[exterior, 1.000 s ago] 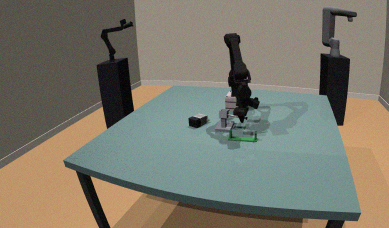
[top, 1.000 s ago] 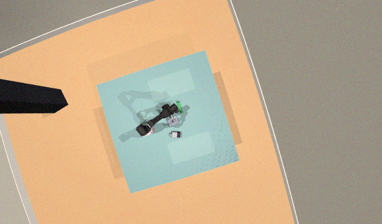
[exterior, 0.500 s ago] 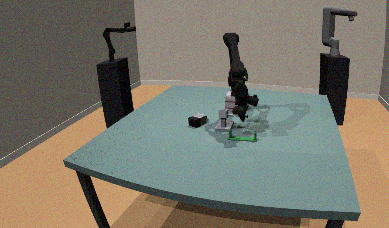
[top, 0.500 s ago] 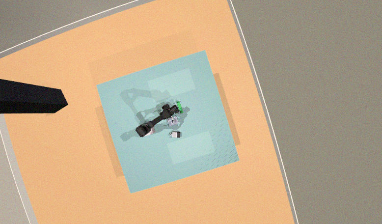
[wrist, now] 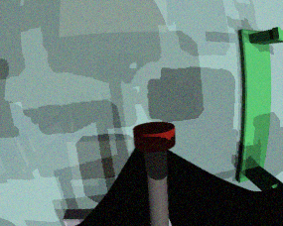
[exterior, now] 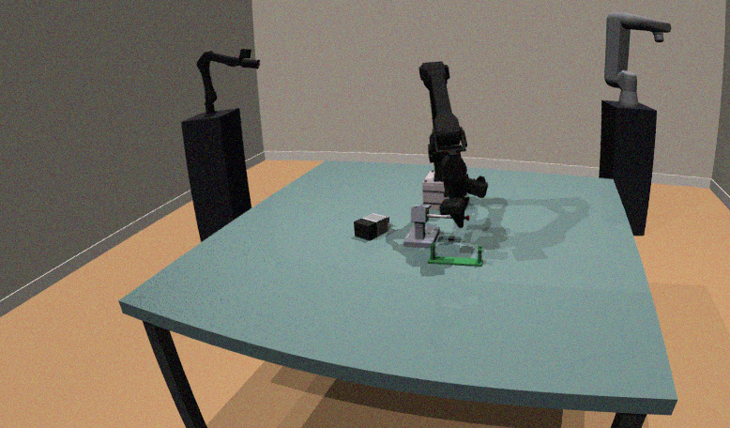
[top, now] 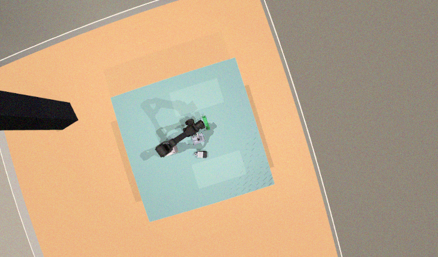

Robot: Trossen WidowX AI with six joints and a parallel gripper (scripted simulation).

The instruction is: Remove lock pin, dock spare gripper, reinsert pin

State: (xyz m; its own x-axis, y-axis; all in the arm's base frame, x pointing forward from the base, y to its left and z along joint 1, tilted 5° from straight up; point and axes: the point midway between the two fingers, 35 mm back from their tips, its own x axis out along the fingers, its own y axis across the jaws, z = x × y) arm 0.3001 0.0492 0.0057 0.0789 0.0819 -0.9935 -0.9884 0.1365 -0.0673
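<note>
Now: gripper tip 11 cm short of the green cradle, 1 cm to the left of it and 3 cm above it. The rest, counted from my gripper tip: socket (3 cm behind, 11 cm to the right); spare gripper (8 cm behind, 25 cm to the right, 3 cm below).
</note>
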